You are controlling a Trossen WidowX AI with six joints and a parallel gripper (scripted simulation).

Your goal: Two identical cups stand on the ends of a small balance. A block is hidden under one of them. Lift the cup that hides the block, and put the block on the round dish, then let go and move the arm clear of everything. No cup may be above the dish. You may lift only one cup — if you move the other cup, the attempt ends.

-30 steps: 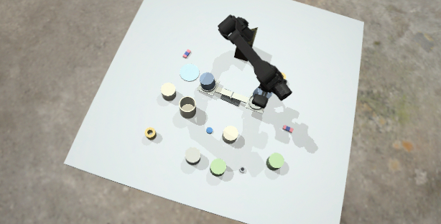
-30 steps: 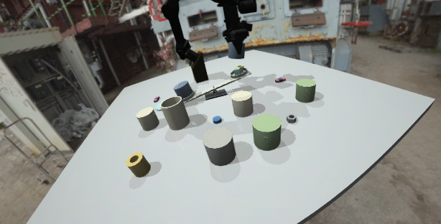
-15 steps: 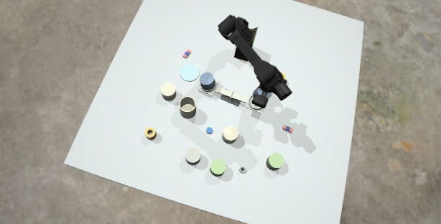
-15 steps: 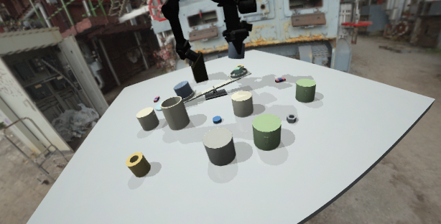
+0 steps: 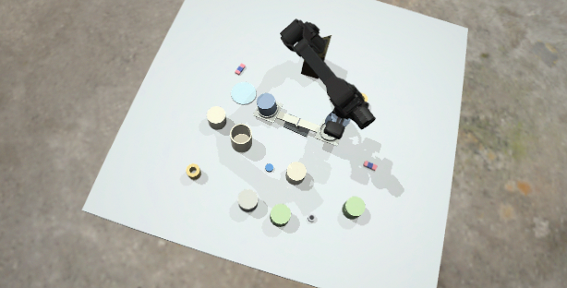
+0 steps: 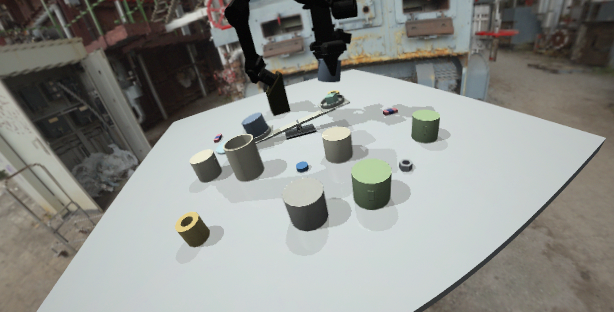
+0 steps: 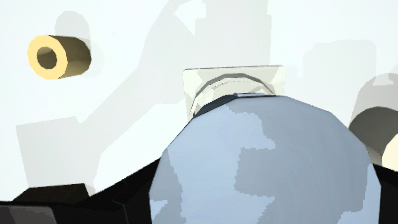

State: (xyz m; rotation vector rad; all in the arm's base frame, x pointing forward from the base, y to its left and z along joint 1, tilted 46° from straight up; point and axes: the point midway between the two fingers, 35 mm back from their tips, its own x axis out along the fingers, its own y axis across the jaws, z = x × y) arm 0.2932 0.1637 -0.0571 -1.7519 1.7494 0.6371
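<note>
My gripper tip is 1 cm to the left of the mint-green block and 8 cm above it. Round my gripper tip: small balance: 13 cm to the right, 14 cm below; blue disc: 20 cm ahead, 17 cm to the right, 16 cm below; black ring: 32 cm ahead, 3 cm to the left, 16 cm below.
</note>
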